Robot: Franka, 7 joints.
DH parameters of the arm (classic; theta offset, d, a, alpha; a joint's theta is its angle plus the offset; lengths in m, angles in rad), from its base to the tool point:
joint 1: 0 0.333 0 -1.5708
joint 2: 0 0 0 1.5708
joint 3: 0 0.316 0.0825 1.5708
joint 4: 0 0 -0.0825 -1.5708
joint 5: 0 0.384 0 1.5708
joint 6: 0 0 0.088 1.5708
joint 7: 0 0.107 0 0
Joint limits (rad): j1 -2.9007..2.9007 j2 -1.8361..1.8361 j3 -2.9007..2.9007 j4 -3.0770..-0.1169 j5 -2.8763..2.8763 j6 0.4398..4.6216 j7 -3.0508..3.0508
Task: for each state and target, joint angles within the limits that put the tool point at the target. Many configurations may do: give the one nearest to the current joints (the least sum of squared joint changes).
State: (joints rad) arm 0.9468 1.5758 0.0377 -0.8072 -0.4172 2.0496 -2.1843
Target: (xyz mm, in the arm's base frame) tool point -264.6 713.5 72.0
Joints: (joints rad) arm 1.6489 1.3449 0.5029 -0.9099 -0.3620 2.0502 -2.1843
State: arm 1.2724 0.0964 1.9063 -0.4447 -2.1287 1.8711 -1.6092
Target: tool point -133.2 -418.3 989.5
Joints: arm 1.3495 -0.7089 1.9352 -0.1451 -2.1351 1.3828 -1.6092
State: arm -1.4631 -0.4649 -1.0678 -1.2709 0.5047 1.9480 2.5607
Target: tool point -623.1 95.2 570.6
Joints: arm -1.3704 -0.7539 -1.6082 -1.6113 0.4399 1.9904 2.5607
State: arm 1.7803 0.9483 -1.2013 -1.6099 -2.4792 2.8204 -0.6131
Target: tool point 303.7 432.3 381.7
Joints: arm 2.2922 0.7305 -1.5558 -1.9810 -2.6203 3.3113 -0.6131
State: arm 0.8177 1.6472 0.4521 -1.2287 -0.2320 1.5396 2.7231
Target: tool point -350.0 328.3 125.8
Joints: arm 1.1528 1.5584 1.1504 -1.8445 -0.0480 1.3339 2.7231
